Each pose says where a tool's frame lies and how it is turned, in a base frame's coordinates. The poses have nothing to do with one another.
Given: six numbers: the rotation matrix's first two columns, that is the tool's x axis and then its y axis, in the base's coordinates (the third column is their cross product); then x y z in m.
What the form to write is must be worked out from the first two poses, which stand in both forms.
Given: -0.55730 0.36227 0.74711 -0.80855 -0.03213 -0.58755 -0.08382 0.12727 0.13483
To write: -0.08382 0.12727 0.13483; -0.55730 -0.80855 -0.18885; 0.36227 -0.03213 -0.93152; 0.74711 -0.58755 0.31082
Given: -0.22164 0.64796 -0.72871 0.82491 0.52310 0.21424 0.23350 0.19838 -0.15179
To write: 0.23350 0.19838 -0.15179; -0.22164 0.82491 0.52001; 0.64796 0.52310 -0.55364; -0.72871 0.21424 -0.65045
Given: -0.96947 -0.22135 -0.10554 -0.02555 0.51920 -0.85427 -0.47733 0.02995 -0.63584
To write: -0.47733 0.02995 -0.63584; -0.96947 -0.02555 0.24389; -0.22135 0.51920 -0.82549; -0.10554 -0.85427 -0.50900
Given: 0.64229 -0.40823 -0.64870 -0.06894 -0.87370 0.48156 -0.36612 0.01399 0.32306
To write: -0.36612 0.01399 0.32306; 0.64229 -0.06894 -0.76336; -0.40823 -0.87370 -0.26458; -0.64870 0.48156 -0.58931
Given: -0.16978 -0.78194 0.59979 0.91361 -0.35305 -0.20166 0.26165 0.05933 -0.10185
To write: 0.26165 0.05933 -0.10185; -0.16978 0.91361 0.36944; -0.78194 -0.35305 0.51374; 0.59979 -0.20166 0.77433
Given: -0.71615 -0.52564 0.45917 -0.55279 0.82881 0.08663 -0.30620 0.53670 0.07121
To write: -0.30620 0.53670 0.07121; -0.71615 -0.55279 -0.42610; -0.52564 0.82881 -0.19178; 0.45917 0.08663 -0.88412
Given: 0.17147 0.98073 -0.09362 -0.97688 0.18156 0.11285 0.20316 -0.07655 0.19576
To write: 0.20316 -0.07655 0.19576; 0.17147 -0.97688 0.12767; 0.98073 0.18156 0.07211; -0.09362 0.11285 0.98919
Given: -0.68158 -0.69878 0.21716 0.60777 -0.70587 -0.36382 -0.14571 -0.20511 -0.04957
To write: -0.14571 -0.20511 -0.04957; -0.68158 0.60777 0.40752; -0.69878 -0.70587 -0.11599; 0.21716 -0.36382 0.90580
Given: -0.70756 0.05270 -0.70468 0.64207 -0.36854 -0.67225 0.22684 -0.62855 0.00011
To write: 0.22684 -0.62855 0.00011; -0.70756 0.64207 -0.29513; 0.05270 -0.36854 -0.92811; -0.70468 -0.67225 0.22693
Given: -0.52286 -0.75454 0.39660 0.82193 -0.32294 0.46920 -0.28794 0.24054 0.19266
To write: -0.28794 0.24054 0.19266; -0.52286 0.82193 -0.22595; -0.75454 -0.32294 0.57130; 0.39660 0.46920 0.78903
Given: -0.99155 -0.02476 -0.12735 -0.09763 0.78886 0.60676 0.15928 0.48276 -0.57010
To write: 0.15928 0.48276 -0.57010; -0.99155 -0.09763 0.08544; -0.02476 0.78886 0.61407; -0.12735 0.60676 -0.78461
